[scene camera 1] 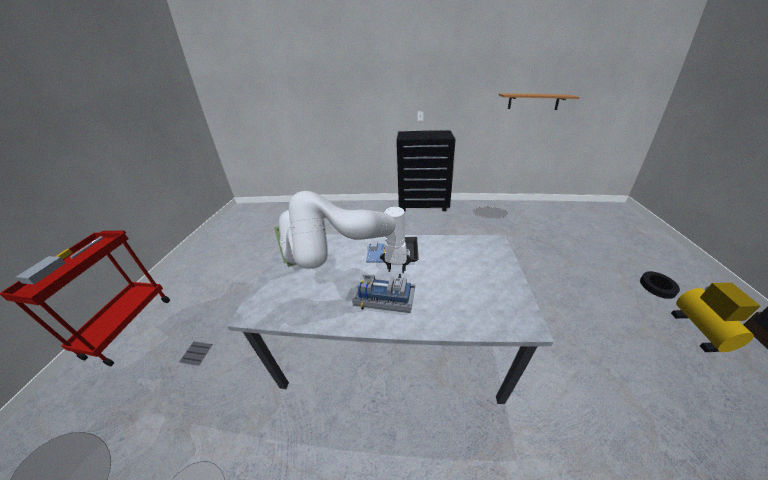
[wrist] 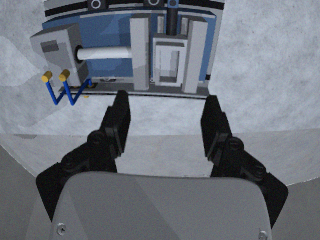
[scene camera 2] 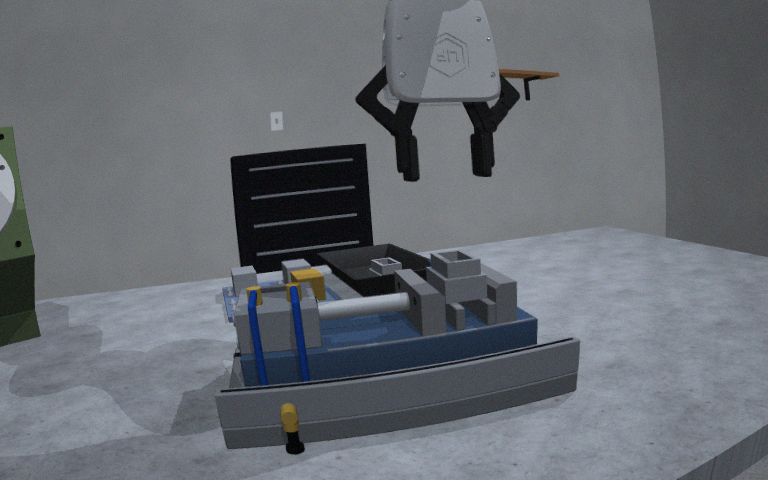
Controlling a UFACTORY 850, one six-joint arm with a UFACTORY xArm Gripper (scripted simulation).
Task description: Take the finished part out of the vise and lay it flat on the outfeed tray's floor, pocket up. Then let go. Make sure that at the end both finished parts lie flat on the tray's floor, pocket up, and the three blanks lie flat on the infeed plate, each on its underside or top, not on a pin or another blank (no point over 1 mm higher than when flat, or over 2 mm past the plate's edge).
Labels:
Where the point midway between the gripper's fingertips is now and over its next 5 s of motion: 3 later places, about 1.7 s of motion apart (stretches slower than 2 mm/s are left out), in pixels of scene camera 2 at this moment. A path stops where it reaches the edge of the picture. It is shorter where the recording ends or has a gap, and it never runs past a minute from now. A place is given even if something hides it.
The gripper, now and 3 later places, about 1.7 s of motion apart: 447,178; 453,243; 454,262; 452,240

